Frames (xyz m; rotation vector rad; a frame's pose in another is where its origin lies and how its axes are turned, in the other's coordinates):
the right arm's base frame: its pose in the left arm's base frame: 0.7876 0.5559 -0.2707 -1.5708 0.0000 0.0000
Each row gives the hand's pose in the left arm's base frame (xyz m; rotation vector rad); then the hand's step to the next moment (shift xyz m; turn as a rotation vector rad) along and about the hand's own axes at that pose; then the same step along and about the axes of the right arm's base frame.
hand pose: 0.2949 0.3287 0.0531 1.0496 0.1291 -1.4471
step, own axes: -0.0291 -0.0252 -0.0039 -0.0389 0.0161 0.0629
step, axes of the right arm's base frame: -0.0249 -0.0040 0.0293 -0.0261 -0.0694 -0.0152
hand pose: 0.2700 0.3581 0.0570 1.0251 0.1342 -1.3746
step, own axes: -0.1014 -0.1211 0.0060 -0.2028 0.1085 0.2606
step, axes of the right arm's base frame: -0.1313 -0.0041 0.0879 -0.0835 -0.3352 -0.0382
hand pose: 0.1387 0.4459 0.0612 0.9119 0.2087 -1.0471
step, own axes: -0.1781 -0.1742 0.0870 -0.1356 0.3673 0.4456
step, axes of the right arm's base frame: -0.2567 -0.0574 0.0208 0.1148 -0.5566 -0.1701
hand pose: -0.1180 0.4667 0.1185 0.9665 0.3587 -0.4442
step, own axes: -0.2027 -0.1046 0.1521 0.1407 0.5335 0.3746
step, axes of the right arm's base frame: -0.2122 -0.1032 -0.1396 0.4291 -0.5036 -0.0837
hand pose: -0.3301 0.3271 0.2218 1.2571 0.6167 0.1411
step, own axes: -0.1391 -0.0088 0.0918 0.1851 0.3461 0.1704
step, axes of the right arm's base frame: -0.0710 -0.0573 -0.1397 0.3194 -0.2808 0.0470
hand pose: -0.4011 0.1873 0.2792 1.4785 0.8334 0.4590
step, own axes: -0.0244 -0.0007 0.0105 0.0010 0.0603 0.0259
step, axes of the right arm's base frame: -0.0085 -0.0032 -0.0250 0.0325 -0.0557 -0.0120
